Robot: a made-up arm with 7 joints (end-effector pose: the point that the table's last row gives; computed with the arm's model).
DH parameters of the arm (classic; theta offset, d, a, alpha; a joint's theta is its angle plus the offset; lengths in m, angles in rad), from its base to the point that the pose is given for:
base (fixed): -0.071 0 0 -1.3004
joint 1: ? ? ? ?
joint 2: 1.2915 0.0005 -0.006 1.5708
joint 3: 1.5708 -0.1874 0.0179 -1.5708
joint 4: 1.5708 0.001 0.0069 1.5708
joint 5: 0 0.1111 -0.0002 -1.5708
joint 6: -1.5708 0 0.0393 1.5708
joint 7: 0 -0.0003 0 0
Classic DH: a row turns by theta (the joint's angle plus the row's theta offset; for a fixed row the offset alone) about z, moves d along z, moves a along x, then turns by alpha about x.
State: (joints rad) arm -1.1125 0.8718 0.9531 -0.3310 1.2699 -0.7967 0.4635
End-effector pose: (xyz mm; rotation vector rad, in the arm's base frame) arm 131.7 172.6 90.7 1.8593 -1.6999 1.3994
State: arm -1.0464 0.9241 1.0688 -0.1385 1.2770 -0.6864 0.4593
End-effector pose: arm 128.5 211.4 85.5 1.7804 -1.3650 1.5326
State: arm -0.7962 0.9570 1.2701 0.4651 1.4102 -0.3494 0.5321
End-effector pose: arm 131.6 301.8 8.1 1.5819 -0.3557 1.6375
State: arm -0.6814 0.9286 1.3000 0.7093 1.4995 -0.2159 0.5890
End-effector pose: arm 128.0 319.4 -46.7 1.5830 0.0543 1.5566
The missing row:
joint 1: -1.3111 0.0273 -0.0099 -1.5708
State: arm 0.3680 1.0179 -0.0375 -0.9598 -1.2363 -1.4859 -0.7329
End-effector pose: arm 46.3 134.3 -52.0 -0.3510 -1.4927 -0.8086
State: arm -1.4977 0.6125 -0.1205 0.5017 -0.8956 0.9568 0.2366
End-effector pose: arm 308.8 56.2 42.9 -0.0994 0.2730 -0.1726
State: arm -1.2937 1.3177 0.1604 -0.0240 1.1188 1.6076 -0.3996
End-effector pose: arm 130.1 202.0 133.1 0.4490 0.0885 1.7349
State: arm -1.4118 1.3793 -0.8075 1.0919 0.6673 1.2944 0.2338
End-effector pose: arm 183.9 284.6 60.0 1.5978 1.1072 1.9869
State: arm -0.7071 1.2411 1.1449 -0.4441 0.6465 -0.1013 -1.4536
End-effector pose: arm 56.2 186.7 118.1 1.8038 0.0962 0.4132
